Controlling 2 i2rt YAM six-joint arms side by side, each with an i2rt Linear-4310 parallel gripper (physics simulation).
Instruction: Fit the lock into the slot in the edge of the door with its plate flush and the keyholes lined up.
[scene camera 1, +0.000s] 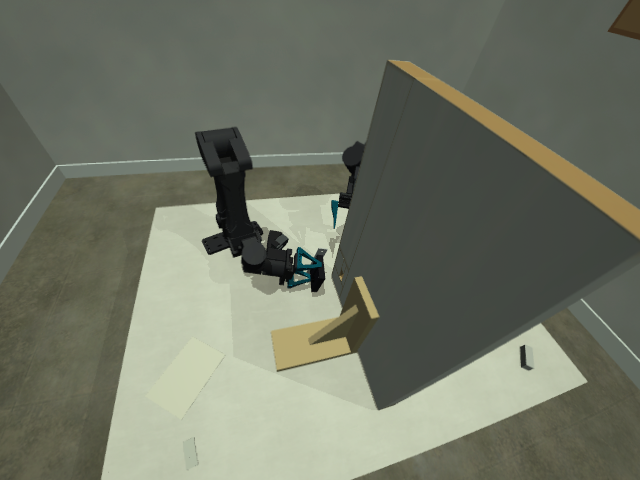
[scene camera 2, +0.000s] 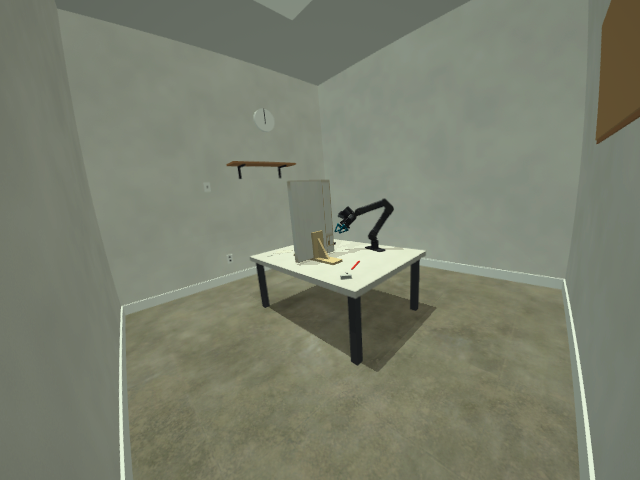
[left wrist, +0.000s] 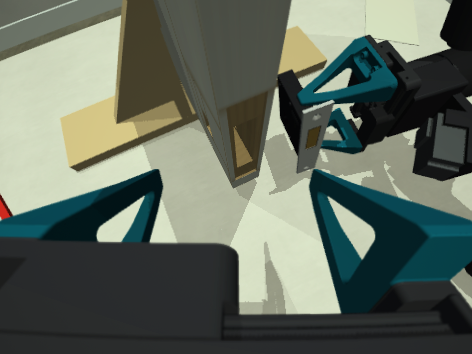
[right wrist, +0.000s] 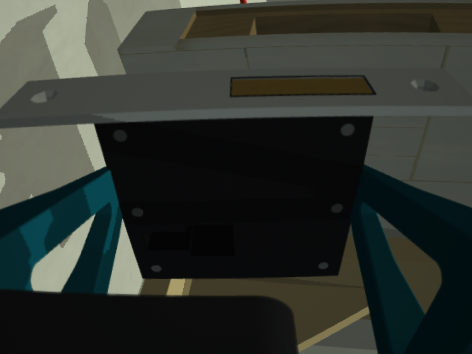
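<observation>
The lock, a black case (scene camera 1: 317, 277) (left wrist: 288, 107) (right wrist: 235, 195) with a grey plate (left wrist: 306, 150) (right wrist: 165, 97), is held off the table, apart from the door (scene camera 1: 465, 232) (scene camera 2: 307, 217) (left wrist: 245, 50). My right gripper (scene camera 1: 313, 272) (right wrist: 235, 178) is shut on the lock, one finger at each end of the case. In the right wrist view, the plate is towards the door's edge. The slot (left wrist: 246, 142) (right wrist: 345, 25) in that edge is empty; a keyhole (scene camera 1: 341, 277) (left wrist: 209, 131) shows in the door's side. My left gripper (scene camera 2: 341, 228) (left wrist: 235, 177) is open and empty above the slotted edge; the door partly hides it in scene camera 1.
A wooden bracket (scene camera 1: 294, 351) (scene camera 2: 316, 245) (left wrist: 90, 132) stands against the door's side. A red stick (scene camera 2: 355, 265) (left wrist: 4, 207) and a small grey block (scene camera 2: 345, 276) lie on the table. A pale sheet (scene camera 1: 186, 377), a small plate (scene camera 1: 190, 453) and a dark block (scene camera 1: 526, 357) lie around the door.
</observation>
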